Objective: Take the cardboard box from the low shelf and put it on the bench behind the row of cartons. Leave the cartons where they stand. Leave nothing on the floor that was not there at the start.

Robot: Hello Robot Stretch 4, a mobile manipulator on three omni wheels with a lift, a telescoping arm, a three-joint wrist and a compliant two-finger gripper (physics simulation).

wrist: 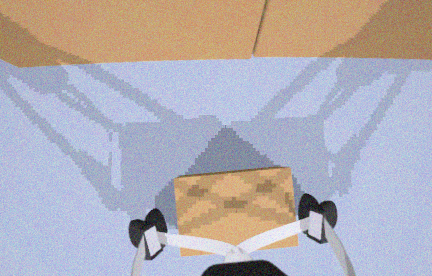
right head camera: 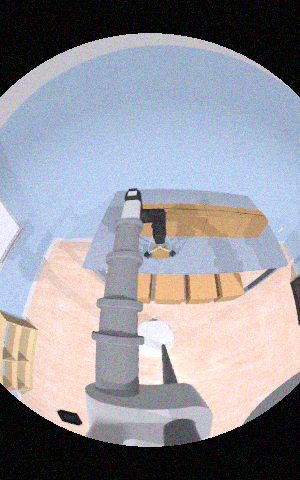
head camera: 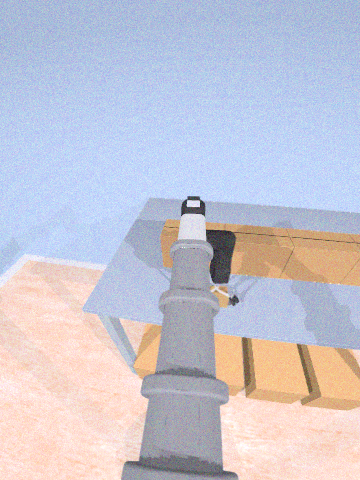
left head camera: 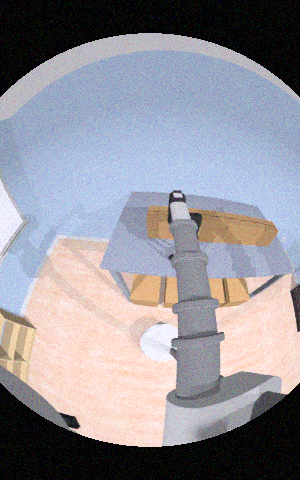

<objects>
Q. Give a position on a grey bench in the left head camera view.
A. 129, 249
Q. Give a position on a small cardboard box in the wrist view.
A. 231, 206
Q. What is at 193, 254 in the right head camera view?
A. A grey bench.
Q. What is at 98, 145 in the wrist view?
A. A grey bench.
</objects>
